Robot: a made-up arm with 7 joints.
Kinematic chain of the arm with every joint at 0, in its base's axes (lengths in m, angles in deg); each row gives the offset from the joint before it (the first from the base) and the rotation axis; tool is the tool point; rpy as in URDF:
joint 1: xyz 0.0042 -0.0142 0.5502 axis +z
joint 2: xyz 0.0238 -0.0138 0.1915 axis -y
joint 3: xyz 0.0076 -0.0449 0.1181 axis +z
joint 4: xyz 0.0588 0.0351 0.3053 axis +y
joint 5: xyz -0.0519 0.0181 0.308 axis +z
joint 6: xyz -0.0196 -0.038 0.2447 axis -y
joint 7: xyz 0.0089 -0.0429 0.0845 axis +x
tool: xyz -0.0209 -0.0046 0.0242 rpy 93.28 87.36 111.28
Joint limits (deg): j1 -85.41..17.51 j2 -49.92..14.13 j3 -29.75..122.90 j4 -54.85..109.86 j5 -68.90..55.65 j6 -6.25..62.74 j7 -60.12..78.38
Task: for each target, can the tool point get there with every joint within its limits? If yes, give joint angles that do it. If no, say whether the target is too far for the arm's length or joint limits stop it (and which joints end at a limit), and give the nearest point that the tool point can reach.
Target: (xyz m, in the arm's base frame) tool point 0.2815 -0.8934 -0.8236
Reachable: no: too far | nearest point 0.1906 -0.6052 0.3403 | short by 1.202 m
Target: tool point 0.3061 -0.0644 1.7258
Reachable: yes | joints -40.46 8.11 40.40 43.73 20.85 36.41 49.53
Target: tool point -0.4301 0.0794 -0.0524
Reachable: no: joint limits stop it (at a limit: joint 1, joint 2, joint 3, joint 4, joint 5, joint 6) | nearest point -0.3583 -0.5756 0.4238 | short by 0.813 m
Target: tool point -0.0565 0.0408 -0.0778
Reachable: no: joint limits stop it (at a limit: joint 1, joint 2, joint 4, joint 5, joint 6) | nearest point 0.5350 0.2431 0.3608 | short by 0.764 m
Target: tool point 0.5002 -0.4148 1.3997
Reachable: yes | joints -25.61 7.84 -1.04 80.40 43.94 31.77 38.94
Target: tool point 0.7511 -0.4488 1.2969
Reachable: yes | joints -48.92 -34.84 52.36 52.80 7.50 45.05 23.08
